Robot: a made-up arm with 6 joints.
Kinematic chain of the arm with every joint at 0, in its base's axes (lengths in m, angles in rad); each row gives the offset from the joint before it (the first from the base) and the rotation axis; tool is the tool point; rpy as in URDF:
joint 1: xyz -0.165 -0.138 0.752 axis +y
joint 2: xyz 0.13 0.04 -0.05 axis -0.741 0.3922 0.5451
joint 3: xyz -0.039 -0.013 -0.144 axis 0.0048 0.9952 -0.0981
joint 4: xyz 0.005 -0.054 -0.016 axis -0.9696 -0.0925 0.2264
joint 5: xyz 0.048 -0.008 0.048 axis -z
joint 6: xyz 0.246 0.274 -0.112 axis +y
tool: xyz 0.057 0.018 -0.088 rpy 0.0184 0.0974 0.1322
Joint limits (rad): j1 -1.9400..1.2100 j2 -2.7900..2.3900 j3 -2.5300..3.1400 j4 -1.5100..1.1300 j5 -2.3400..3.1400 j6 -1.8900..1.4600
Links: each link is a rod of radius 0.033 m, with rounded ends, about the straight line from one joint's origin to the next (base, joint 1, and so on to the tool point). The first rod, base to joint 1, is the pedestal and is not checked.
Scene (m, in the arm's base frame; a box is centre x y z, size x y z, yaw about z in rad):
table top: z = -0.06
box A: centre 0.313 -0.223 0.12 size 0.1 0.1 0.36 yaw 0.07
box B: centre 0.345 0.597 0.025 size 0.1 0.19 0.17 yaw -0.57
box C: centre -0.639 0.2 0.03 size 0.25 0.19 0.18 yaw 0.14
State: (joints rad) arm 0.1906 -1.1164 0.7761 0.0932 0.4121 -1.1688
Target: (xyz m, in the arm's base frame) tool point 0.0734 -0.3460 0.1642
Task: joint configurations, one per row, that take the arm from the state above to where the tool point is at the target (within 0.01 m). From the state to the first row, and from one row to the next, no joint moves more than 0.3 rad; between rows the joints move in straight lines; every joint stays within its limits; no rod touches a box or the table.
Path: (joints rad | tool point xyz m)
1: 0.3978 -1.0244 0.7516 0.1966 0.5916 -1.3087 | 0.2607 -0.0248 0.1577
2: 0.6050 -0.9324 0.7270 0.3000 0.7710 -1.4486 | 0.0848 -0.0977 0.0701
3: 0.8122 -0.8404 0.7025 0.4034 0.9505 -1.5885 | -0.0858 -0.1748 0.0511
4: 0.7027 -0.9781 0.4725 0.2947 1.0146 -1.3945 | 0.0176 -0.2683 0.1006
5: 0.5933 -1.1157 0.2424 0.1860 1.0788 -1.2005 | 0.0734 -0.3460 0.1642

